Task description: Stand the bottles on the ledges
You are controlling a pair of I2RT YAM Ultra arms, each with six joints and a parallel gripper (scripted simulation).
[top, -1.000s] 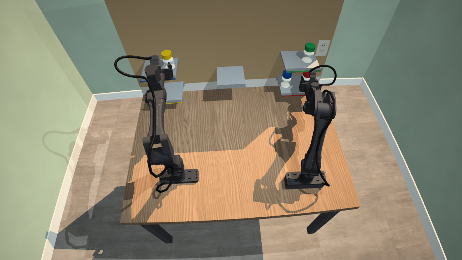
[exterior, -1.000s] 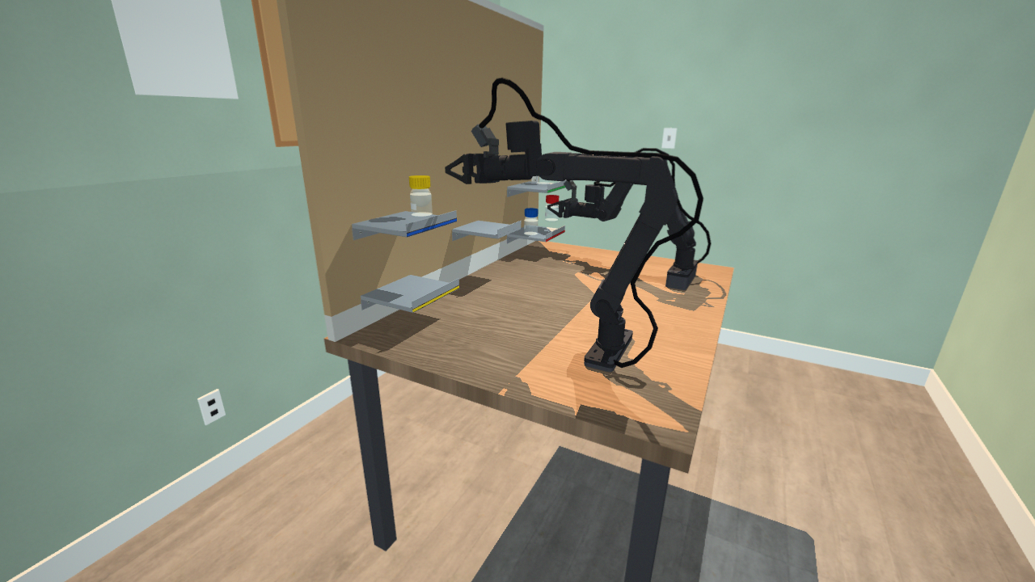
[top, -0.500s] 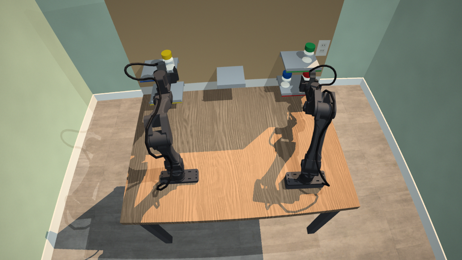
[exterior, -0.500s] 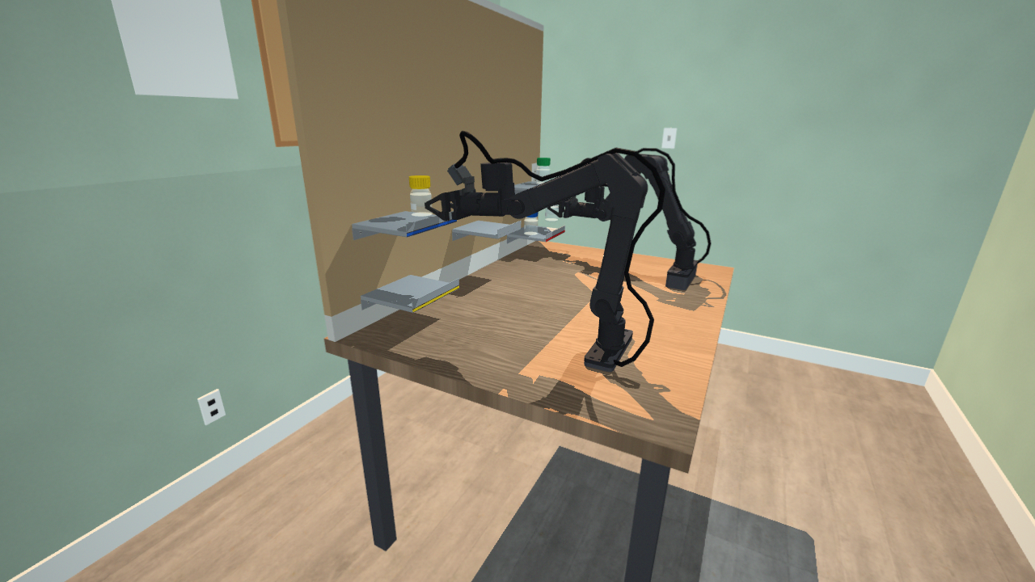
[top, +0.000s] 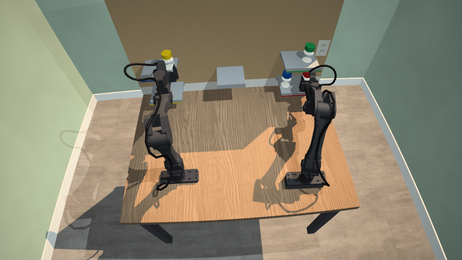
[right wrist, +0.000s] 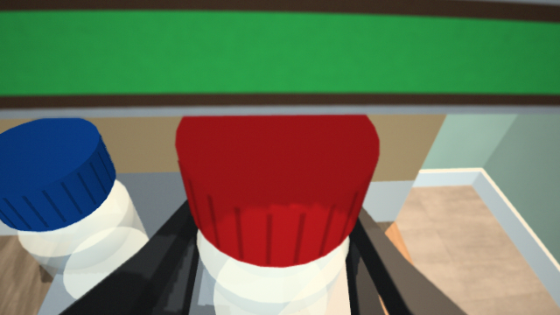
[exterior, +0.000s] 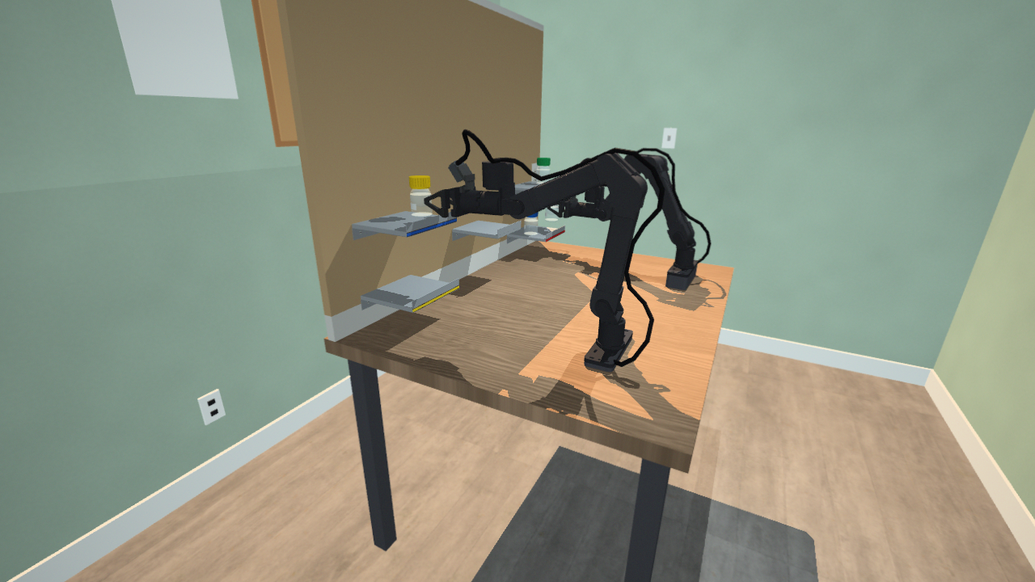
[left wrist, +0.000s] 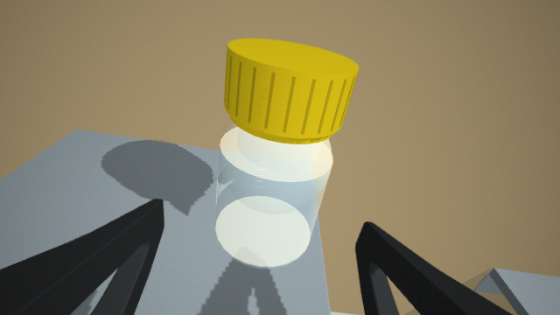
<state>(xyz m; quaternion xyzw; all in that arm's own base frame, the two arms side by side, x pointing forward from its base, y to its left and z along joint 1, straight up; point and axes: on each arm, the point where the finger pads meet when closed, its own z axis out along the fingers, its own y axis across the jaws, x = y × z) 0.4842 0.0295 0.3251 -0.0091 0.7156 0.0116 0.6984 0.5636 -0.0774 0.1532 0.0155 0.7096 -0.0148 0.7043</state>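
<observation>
Right now my left hand is 5 cm short of the yellow-capped bottle. From my left hand the other things lie so: brown wall panel: 19 cm ahead, 32 cm to the right, 11 cm above; blue-capped bottle: 12 cm ahead, 66 cm to the right, 19 cm below; green-capped bottle: 13 cm ahead, 76 cm to the right.
My right hand is 110 mm to the right of the blue-capped bottle, 60 mm above it and 30 mm short of it. Round my right hand: wall socket 150 mm ahead, 100 mm to the right, 100 mm above; then red-capped bottle 10 mm below; then green-capped bottle 130 mm above, 40 mm ahead, 10 mm to the left.
</observation>
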